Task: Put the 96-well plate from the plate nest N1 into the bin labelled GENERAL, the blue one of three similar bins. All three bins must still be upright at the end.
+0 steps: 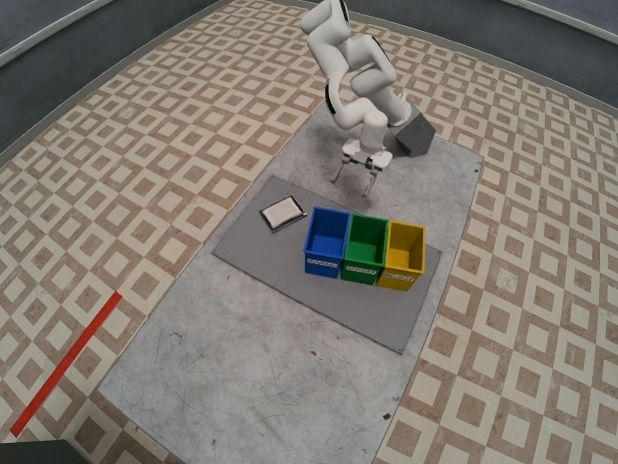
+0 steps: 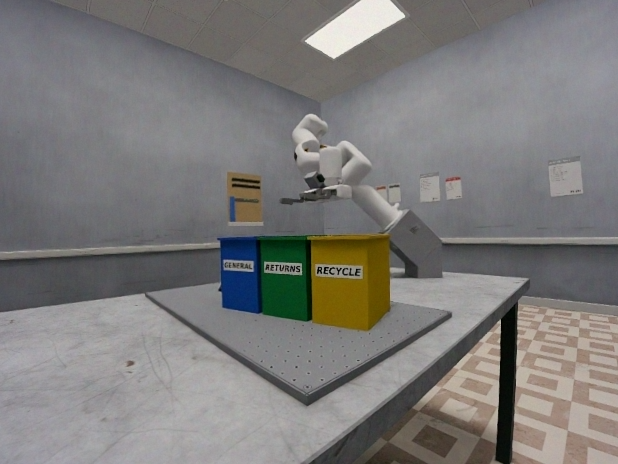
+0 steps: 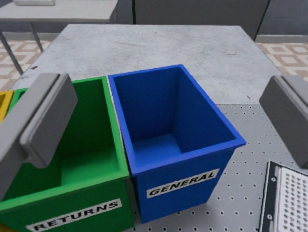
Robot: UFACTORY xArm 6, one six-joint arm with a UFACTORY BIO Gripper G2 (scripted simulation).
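Labels:
Blue general bin: visible in image 1, image 2 and image 3 (177,142). On the blue general bin, (image 1: 325,260) and (image 2: 240,256) are the same spot. Green returns bin: visible in image 1 (368,238), image 2 and image 3. On the green returns bin, (image 2: 286,280) and (image 3: 74,128) are the same spot.

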